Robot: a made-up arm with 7 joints. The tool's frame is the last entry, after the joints. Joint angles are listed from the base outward. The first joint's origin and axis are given. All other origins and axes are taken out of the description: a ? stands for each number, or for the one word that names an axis. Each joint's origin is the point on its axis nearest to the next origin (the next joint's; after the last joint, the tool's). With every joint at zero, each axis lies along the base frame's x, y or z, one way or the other. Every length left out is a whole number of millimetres.
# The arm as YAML. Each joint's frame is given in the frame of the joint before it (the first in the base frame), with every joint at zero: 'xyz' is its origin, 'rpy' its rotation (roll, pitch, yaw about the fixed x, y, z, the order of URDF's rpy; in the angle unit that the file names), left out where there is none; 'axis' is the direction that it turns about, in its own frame. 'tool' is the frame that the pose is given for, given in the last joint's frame.
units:
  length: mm
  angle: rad
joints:
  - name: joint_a
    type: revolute
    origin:
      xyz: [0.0, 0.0, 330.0]
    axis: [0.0, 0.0, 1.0]
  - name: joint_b
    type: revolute
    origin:
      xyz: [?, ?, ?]
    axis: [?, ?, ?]
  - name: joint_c
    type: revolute
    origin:
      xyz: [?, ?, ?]
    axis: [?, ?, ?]
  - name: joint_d
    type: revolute
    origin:
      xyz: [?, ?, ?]
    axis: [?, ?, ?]
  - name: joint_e
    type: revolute
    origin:
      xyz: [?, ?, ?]
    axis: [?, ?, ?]
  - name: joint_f
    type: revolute
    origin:
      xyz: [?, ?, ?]
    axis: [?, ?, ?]
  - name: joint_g
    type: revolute
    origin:
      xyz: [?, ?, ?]
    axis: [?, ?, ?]
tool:
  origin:
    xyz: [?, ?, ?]
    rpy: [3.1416, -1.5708, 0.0]
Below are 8 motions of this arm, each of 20 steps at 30 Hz.
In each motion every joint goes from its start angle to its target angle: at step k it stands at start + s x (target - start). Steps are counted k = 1, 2, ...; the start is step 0. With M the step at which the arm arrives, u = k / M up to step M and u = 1 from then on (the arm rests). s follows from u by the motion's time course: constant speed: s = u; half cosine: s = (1 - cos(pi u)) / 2; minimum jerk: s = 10 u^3 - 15 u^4 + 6 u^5.
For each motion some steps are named. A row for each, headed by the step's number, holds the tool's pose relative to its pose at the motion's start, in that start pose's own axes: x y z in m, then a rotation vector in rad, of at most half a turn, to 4 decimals.
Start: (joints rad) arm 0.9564 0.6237 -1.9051 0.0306 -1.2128 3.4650 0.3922
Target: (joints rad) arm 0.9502 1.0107 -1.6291 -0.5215 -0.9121 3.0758 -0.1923
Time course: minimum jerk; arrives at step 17
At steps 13, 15, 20:
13: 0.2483 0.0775 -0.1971 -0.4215 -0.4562 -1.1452
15: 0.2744 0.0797 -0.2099 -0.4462 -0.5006 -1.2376
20: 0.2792 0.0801 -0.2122 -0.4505 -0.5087 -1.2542

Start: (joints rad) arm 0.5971 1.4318 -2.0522 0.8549 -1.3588 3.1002 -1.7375
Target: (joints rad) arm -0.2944 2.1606 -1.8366 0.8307 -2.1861 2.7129 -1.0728
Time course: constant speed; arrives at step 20
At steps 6, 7, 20:
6: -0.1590 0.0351 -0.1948 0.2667 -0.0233 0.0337
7: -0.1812 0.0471 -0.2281 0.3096 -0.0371 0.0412
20: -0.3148 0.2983 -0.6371 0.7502 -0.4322 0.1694

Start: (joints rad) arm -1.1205 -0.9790 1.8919 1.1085 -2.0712 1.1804 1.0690
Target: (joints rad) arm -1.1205 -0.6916 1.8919 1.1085 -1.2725 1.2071 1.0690
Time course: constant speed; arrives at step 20
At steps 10, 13, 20:
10: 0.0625 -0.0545 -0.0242 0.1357 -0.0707 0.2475
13: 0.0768 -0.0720 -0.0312 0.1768 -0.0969 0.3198
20: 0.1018 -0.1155 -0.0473 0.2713 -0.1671 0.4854

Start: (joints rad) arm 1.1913 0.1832 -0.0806 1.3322 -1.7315 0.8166 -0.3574
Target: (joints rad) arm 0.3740 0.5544 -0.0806 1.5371 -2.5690 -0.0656 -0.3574
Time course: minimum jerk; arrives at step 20
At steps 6, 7, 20:
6: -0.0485 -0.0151 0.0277 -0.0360 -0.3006 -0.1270
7: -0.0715 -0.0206 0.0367 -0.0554 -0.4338 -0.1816
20: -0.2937 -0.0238 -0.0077 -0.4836 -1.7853 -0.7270

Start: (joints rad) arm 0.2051 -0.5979 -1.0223 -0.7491 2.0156 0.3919 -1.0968
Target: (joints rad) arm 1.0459 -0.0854 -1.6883 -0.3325 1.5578 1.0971 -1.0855
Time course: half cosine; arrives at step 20
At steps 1, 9, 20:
1: 0.0029 0.0006 -0.0001 -0.0052 -0.0002 -0.0030
9: 0.1991 0.0175 -0.0757 -0.4200 0.0374 -0.2088
20: 0.3558 -0.0368 -0.3592 -1.1533 0.1849 -0.4029

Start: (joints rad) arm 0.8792 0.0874 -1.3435 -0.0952 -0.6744 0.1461 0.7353
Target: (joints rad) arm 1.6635 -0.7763 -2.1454 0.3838 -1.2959 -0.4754 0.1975
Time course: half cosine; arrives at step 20
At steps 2, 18, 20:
2: -0.0167 -0.0204 -0.0035 -0.0183 -0.0054 -0.0417
18: -0.4686 -0.2283 -0.6218 -0.6675 0.3353 -0.8542
20: -0.4705 -0.2186 -0.6420 -0.6842 0.3446 -0.8466

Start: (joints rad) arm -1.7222 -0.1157 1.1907 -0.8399 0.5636 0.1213 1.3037
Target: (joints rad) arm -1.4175 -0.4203 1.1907 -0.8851 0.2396 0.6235 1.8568
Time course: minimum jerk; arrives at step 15
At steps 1, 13, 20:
1: 0.0009 0.0004 -0.0006 0.0014 0.0014 0.0024
13: 0.2695 0.2274 -0.1648 0.5176 0.4503 0.7908
20: 0.2730 0.2331 -0.1670 0.5279 0.4581 0.8036

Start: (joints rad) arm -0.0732 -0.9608 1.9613 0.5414 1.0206 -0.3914 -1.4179
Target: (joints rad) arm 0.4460 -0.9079 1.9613 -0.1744 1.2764 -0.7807 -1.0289
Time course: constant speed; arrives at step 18
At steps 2, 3, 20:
2: 0.0057 0.0125 -0.0004 0.0378 0.0396 -0.0111
3: 0.0083 0.0181 -0.0008 0.0566 0.0583 -0.0173
20: 0.0162 0.0479 -0.0251 0.3016 0.2462 -0.1498

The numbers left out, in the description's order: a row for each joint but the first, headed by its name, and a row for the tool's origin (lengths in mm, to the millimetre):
joint_b: xyz 0.0 -68.0 0.0, axis 0.0 -1.0 0.0
joint_c: xyz 0.0 0.0 508.0, axis 0.0 0.0 1.0
joint_d: xyz 31.0 82.0 0.0, axis 0.0 1.0 0.0
joint_e: xyz -29.0 0.0 449.0, axis 0.0 0.0 1.0
joint_f: xyz 0.0 -105.0 0.0, axis 0.0 -1.0 0.0
joint_g: xyz 16.0 0.0 120.0, axis 1.0 0.0 0.0
tool: xyz 0.0 0.0 0.0

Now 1 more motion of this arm.
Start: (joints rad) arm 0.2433 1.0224 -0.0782 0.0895 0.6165 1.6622 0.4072
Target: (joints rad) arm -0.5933 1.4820 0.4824 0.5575 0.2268 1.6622 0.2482
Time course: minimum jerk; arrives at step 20
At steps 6, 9, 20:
6: -0.0701 -0.1082 0.0043 0.0724 -0.0989 -0.0705
9: -0.2007 -0.2663 -0.0254 0.1957 -0.2673 -0.1790
20: -0.5780 -0.5678 -0.3206 0.5840 -0.7639 -0.4700

